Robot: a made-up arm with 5 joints.
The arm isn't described. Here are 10 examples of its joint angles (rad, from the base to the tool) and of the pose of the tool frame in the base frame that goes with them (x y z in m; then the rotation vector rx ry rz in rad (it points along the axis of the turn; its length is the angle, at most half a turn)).
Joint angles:
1: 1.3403 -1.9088 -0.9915 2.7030 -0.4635
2: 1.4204 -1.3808 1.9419 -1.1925 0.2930
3: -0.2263 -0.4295 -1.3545 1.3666 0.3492
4: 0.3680 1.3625 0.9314 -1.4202 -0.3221
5: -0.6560 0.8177 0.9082 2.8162 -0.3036
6: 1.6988 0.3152 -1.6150 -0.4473 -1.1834
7: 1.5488 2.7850 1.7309 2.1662 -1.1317
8: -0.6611 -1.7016 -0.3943 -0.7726 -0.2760
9: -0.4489 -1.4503 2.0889 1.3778 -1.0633
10: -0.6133 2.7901 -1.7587 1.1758 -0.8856
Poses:
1: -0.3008 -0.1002 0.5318 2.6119 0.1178 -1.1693
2: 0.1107 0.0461 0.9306 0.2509 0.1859 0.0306
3: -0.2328 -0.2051 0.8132 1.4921 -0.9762 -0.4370
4: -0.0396 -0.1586 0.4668 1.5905 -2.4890 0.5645
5: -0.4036 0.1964 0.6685 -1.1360 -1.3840 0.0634
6: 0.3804 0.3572 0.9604 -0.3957 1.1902 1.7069
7: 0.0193 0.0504 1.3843 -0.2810 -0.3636 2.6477
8: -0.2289 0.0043 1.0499 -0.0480 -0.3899 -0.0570
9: 0.3788 -0.2131 0.4392 1.5575 1.1510 1.0086
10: 0.0821 -0.5305 0.6969 0.8659 -2.0245 1.4708
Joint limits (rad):
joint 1: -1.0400..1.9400
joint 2: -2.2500..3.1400
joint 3: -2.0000..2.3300
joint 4: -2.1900..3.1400
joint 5: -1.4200..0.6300
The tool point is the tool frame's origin. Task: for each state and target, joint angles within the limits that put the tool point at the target. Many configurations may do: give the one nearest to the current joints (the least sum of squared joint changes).
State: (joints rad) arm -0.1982 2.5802 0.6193 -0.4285 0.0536
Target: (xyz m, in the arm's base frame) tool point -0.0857 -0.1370 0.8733
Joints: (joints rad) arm 0.5788 3.0794 0.7679 -0.6635 0.6300
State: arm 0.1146 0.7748 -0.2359 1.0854 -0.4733
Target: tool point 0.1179 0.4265 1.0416
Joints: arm -0.0038 1.0177 -0.1288 1.0990 -1.2507
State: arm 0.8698 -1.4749 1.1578 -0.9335 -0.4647
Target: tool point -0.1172 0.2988 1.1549
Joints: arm 0.8514 -1.4493 1.2701 -1.0131 -1.1314
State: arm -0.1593 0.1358 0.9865 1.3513 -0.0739
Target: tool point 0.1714 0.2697 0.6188
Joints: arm -1.0400 -0.1812 1.3411 0.7601 -0.4753
